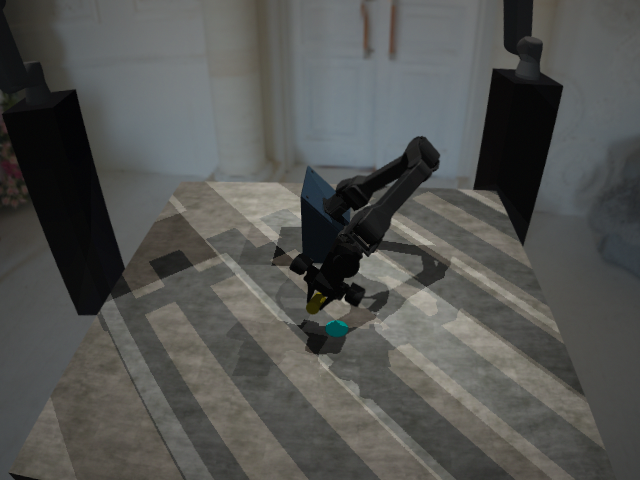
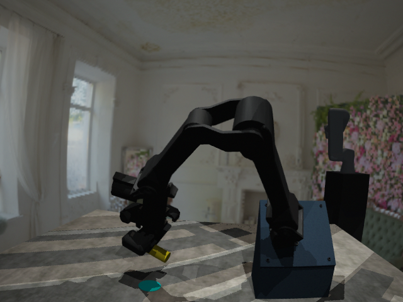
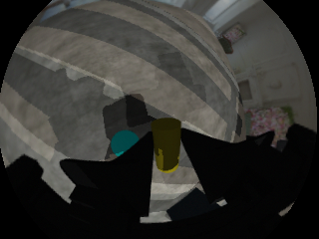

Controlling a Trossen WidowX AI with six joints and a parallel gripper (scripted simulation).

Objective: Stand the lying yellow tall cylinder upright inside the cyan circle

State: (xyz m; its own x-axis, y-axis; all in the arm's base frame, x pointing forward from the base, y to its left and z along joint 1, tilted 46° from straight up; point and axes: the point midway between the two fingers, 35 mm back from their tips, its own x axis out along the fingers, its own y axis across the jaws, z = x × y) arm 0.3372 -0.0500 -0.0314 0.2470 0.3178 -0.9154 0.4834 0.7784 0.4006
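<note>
Right now my gripper tip is 6 cm to the right of the cyan circle and 9 cm above it. From my gripper tip the other things lie so: yellow tall cylinder (2 cm behind, 1 cm to the left, 1 cm below).
</note>
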